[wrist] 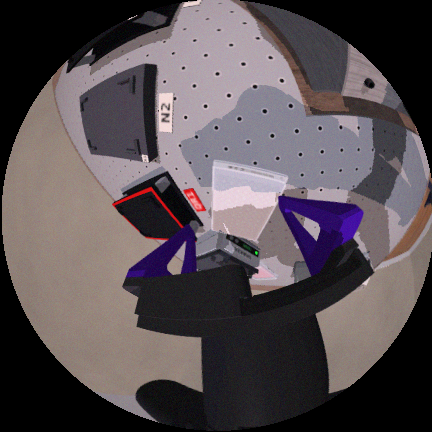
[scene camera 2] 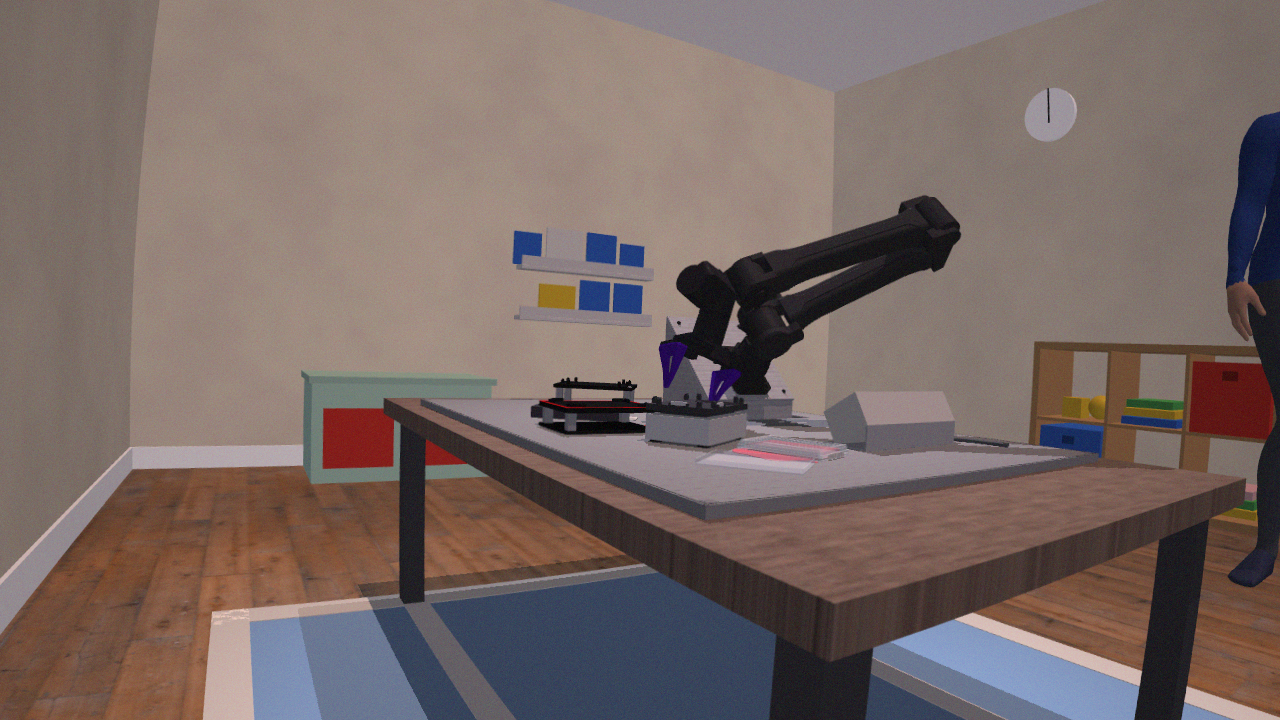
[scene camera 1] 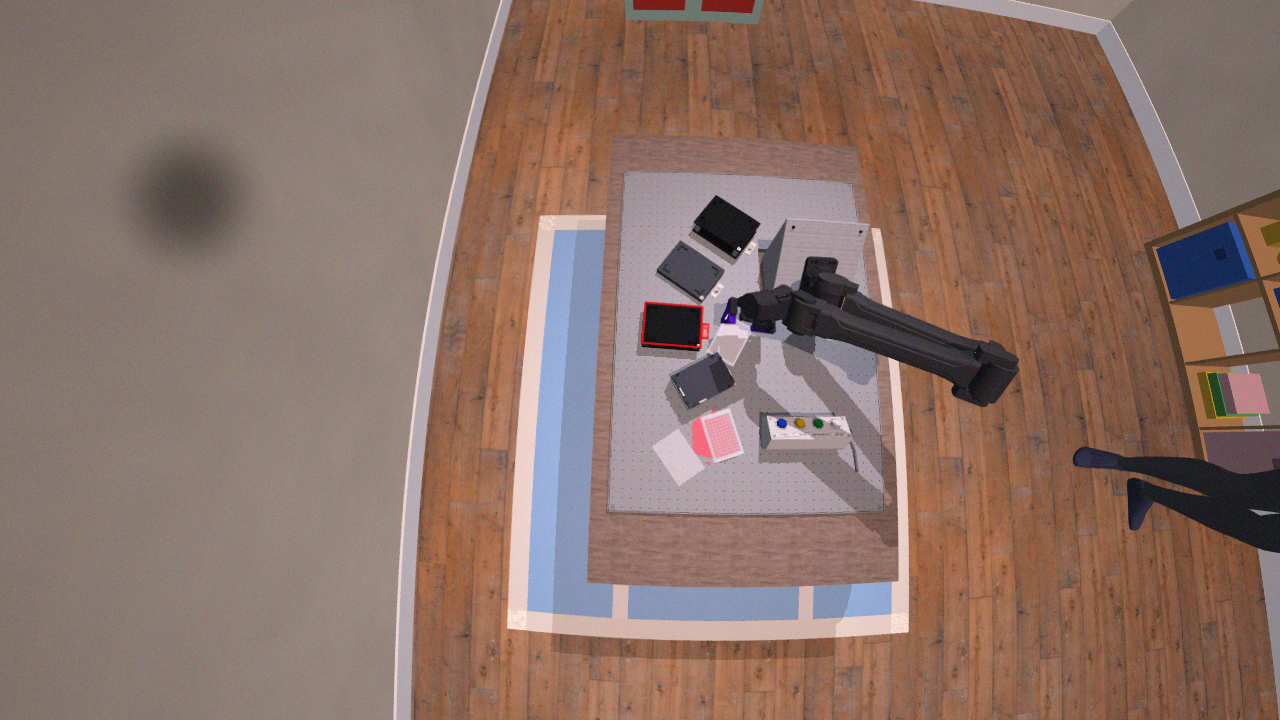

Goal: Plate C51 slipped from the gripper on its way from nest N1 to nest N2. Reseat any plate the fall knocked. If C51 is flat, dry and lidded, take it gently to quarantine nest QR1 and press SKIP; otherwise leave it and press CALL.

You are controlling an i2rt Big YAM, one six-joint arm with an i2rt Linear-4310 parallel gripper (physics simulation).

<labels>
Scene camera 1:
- my gripper: 736,325
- white sheet: 679,458
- pink plate: 720,430
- button box: 778,432
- N2 station: 688,269
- dark station: 707,378
</labels>
